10 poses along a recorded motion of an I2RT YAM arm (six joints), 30 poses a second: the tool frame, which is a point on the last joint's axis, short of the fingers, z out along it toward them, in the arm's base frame.
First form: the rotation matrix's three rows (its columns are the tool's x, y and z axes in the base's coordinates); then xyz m. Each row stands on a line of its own.
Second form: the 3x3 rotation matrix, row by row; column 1 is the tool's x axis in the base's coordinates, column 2 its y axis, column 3 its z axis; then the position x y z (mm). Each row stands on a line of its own. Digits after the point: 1 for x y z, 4 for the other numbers.
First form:
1:
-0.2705 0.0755 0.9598
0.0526 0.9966 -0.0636
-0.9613 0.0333 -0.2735
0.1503 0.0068 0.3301
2:
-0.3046 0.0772 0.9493
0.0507 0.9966 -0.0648
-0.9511 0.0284 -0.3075
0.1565 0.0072 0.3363
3:
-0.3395 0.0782 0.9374
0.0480 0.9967 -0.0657
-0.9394 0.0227 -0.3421
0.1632 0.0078 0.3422
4:
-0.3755 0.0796 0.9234
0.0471 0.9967 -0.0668
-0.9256 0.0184 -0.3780
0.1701 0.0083 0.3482
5:
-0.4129 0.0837 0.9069
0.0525 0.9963 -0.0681
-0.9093 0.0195 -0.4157
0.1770 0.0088 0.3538
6:
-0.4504 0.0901 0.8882
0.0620 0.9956 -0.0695
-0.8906 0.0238 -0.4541
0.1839 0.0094 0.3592
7:
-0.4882 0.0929 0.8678
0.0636 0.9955 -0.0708
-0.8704 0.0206 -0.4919
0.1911 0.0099 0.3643
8:
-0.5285 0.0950 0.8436
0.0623 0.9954 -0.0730
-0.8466 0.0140 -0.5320
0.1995 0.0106 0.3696
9:
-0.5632 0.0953 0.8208
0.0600 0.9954 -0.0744
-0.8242 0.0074 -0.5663
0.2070 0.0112 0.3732
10:
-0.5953 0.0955 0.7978
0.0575 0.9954 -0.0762
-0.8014 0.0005 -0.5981
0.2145 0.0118 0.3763
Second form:
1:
-0.2705 0.0755 0.9598
0.0526 0.9966 -0.0636
-0.9613 0.0333 -0.2735
150.3 6.8 330.1

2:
-0.3046 0.0772 0.9493
0.0507 0.9966 -0.0648
-0.9511 0.0284 -0.3075
156.5 7.2 336.3

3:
-0.3395 0.0782 0.9374
0.0480 0.9967 -0.0657
-0.9394 0.0227 -0.3421
163.2 7.8 342.2

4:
-0.3755 0.0796 0.9234
0.0471 0.9967 -0.0668
-0.9256 0.0184 -0.3780
170.1 8.3 348.2

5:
-0.4129 0.0837 0.9069
0.0525 0.9963 -0.0681
-0.9093 0.0195 -0.4157
177.0 8.8 353.8

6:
-0.4504 0.0901 0.8882
0.0620 0.9956 -0.0695
-0.8906 0.0238 -0.4541
183.9 9.4 359.2

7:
-0.4882 0.0929 0.8678
0.0636 0.9955 -0.0708
-0.8704 0.0206 -0.4919
191.1 9.9 364.3

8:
-0.5285 0.0950 0.8436
0.0623 0.9954 -0.0730
-0.8466 0.0140 -0.5320
199.5 10.6 369.6

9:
-0.5632 0.0953 0.8208
0.0600 0.9954 -0.0744
-0.8242 0.0074 -0.5663
207.0 11.2 373.2

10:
-0.5953 0.0955 0.7978
0.0575 0.9954 -0.0762
-0.8014 0.0005 -0.5981
214.5 11.8 376.3

